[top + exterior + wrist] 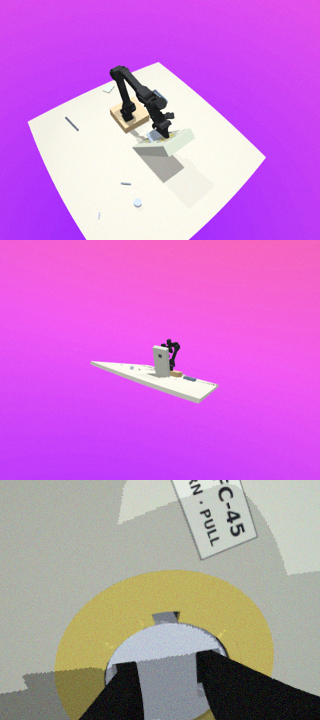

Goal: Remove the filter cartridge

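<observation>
Right now the round filter cartridge is 1 cm ahead of my gripper tip and 1 cm below it. Also, from my gripper tip: blue tray: 45 cm behind, 24 cm to the left, 25 cm below; short bar: 2 cm ahead, 27 cm to the right, 25 cm below; grey service panel: 4 cm behind, 8 cm below.
</observation>
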